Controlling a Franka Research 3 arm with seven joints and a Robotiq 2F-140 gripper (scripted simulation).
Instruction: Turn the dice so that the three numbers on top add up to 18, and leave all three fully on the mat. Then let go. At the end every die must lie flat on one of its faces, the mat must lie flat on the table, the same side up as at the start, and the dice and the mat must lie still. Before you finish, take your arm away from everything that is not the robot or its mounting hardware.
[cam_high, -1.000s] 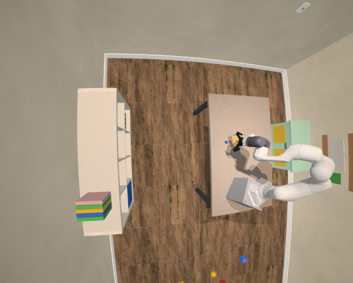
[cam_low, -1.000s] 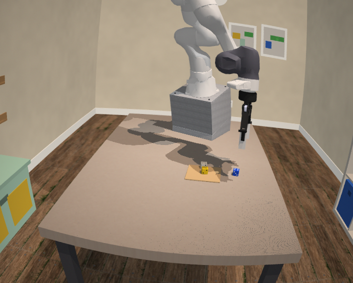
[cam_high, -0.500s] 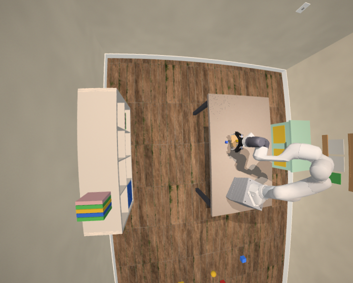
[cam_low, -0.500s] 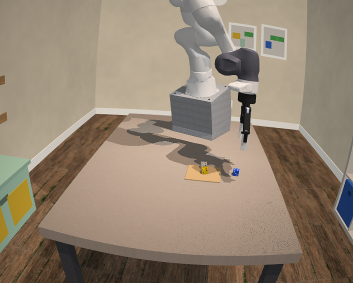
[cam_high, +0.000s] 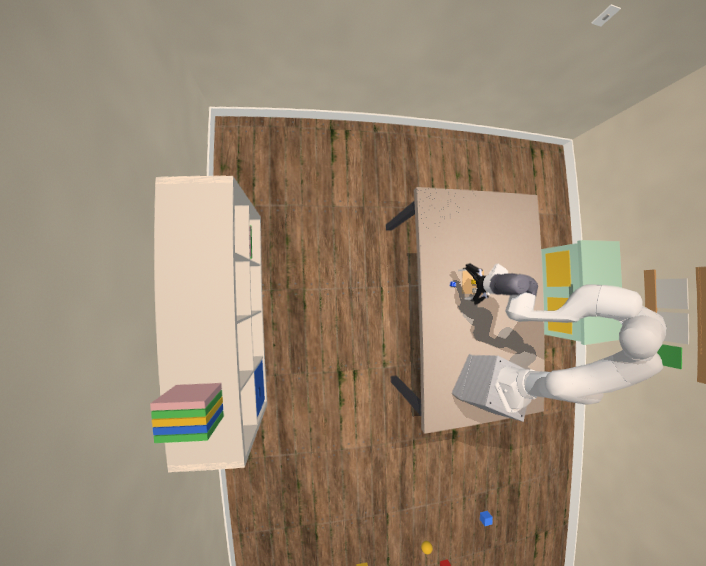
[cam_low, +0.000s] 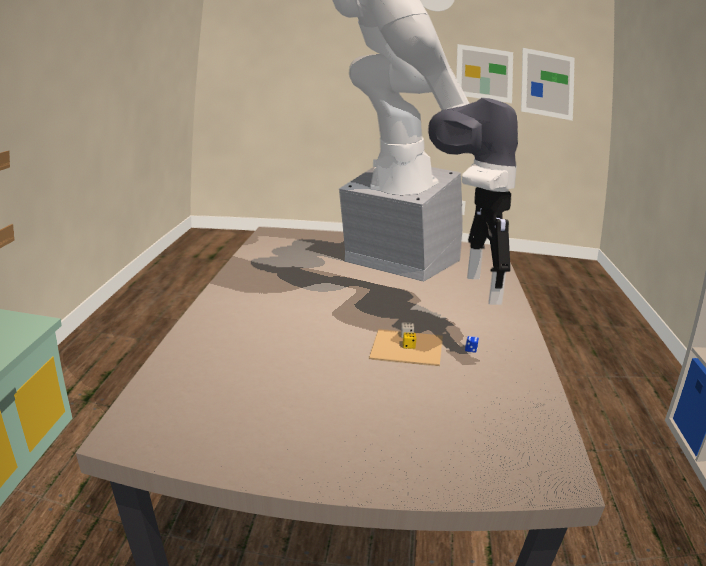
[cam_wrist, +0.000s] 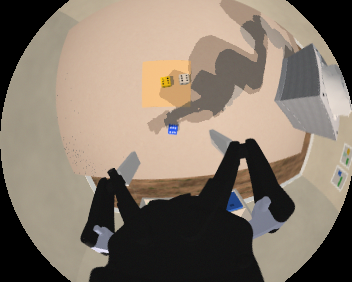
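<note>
My gripper is now 13 cm above the blue die and 1 cm to the left of it. The rest, counted from my hand: white die: 14 cm to the right, 13 cm below, 6 cm behind; then yellow die: 14 cm to the right, 13 cm below, 2 cm behind; then mat: 14 cm to the right, 14 cm below, 2 cm behind.
</note>
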